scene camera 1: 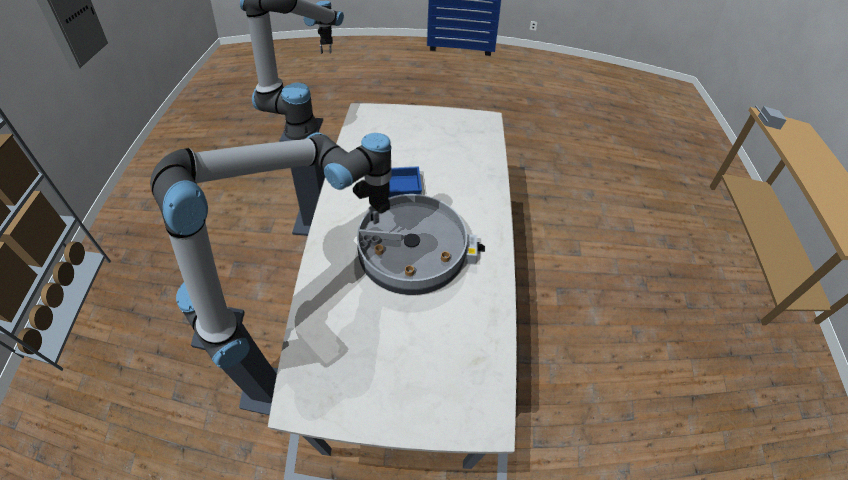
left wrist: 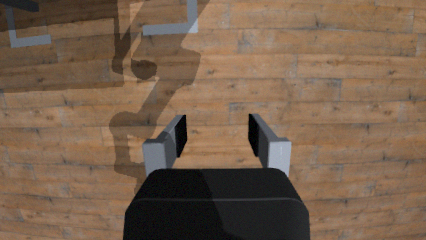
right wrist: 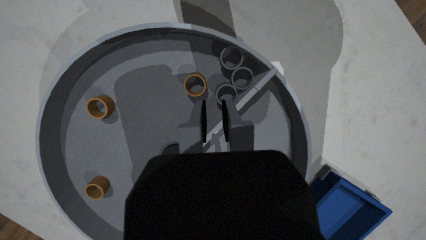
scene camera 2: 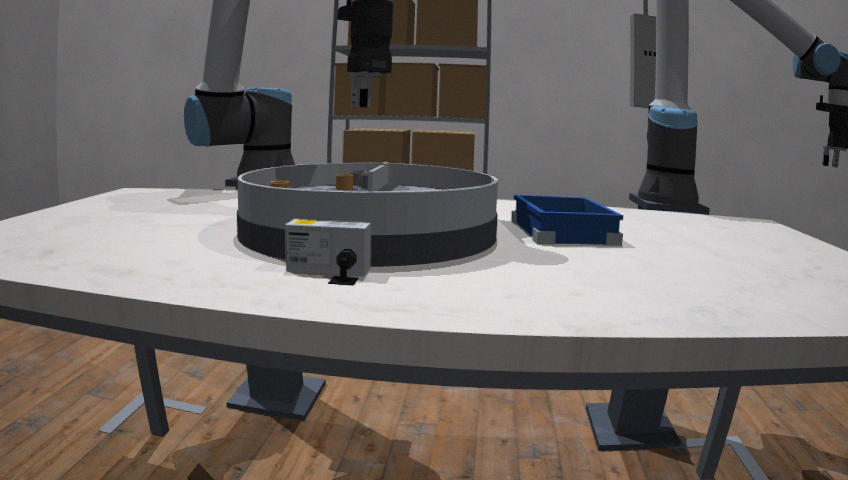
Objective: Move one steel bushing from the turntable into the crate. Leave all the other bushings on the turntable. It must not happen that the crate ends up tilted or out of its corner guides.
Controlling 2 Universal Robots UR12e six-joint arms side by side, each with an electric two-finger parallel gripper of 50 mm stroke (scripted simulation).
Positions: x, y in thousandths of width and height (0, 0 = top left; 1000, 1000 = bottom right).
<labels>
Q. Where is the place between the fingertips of my right gripper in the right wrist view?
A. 504, 469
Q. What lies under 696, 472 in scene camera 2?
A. A blue crate.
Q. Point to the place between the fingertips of my left gripper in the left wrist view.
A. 511, 531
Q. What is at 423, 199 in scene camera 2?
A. My right gripper.
</labels>
